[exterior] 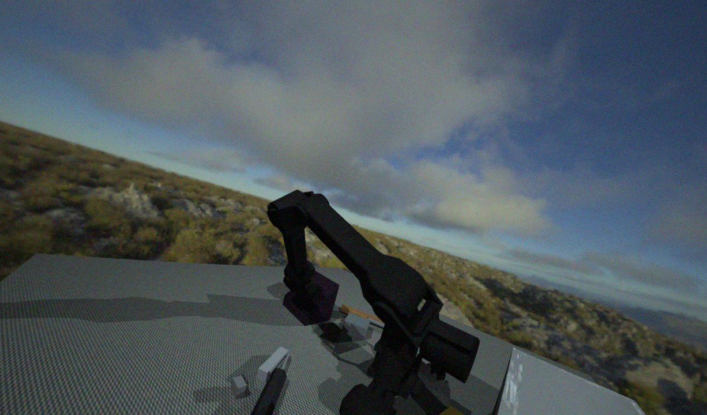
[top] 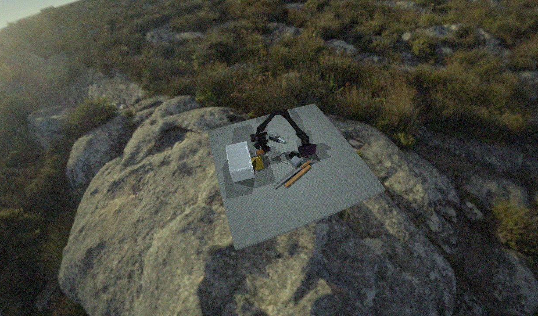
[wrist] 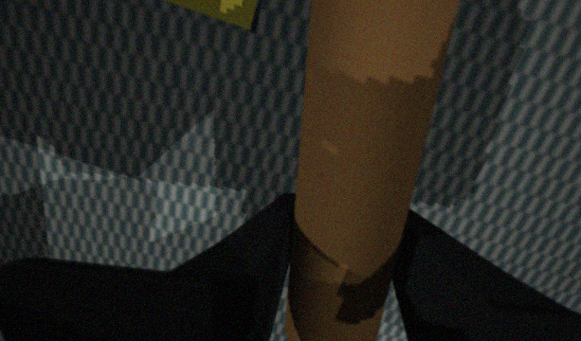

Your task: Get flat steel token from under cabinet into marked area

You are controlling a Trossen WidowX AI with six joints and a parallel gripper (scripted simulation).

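Now: the grey bar 21 cm behind my gripper tip and 5 cm to the right of it. Also, from my gripper tip: grey block: 24 cm to the left, 21 cm behind, 1 cm above; then small grey cube: 19 cm behind, 13 cm to the right; then wooden stick: 39 cm to the left, 16 cm behind.
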